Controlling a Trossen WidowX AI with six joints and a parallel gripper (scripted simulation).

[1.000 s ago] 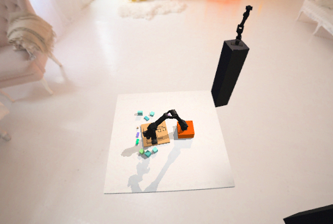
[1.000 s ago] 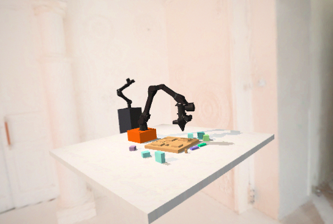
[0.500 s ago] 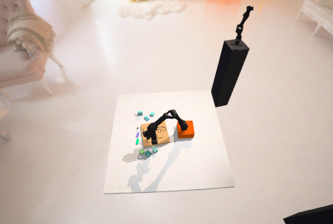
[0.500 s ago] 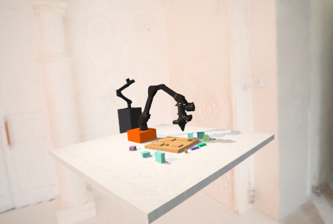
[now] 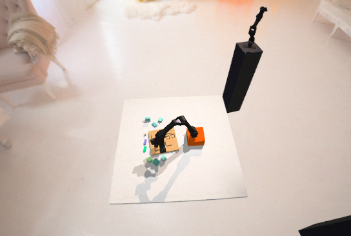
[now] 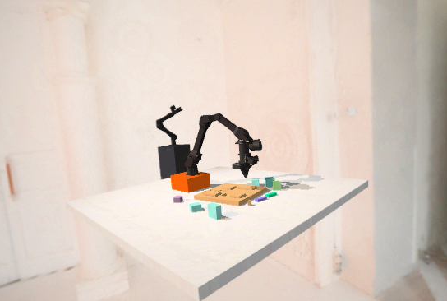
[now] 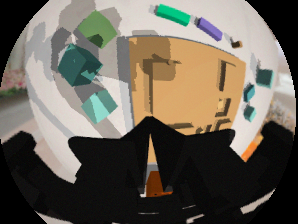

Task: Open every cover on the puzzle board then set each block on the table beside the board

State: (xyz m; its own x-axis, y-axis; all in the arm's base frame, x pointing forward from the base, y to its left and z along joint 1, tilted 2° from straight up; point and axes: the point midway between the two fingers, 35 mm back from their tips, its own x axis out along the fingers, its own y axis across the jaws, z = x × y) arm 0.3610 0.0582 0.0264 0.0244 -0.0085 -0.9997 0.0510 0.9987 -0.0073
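Right now the tan puzzle board is 13 cm to the right of my gripper tip, 5 cm below it and 2 cm behind it. From my gripper tip the other things lie so: purple bar (17 cm ahead, 15 cm to the right, 7 cm below); green block (15 cm ahead, 8 cm to the left, 5 cm below); green bar (18 cm ahead, 7 cm to the right, 7 cm below).
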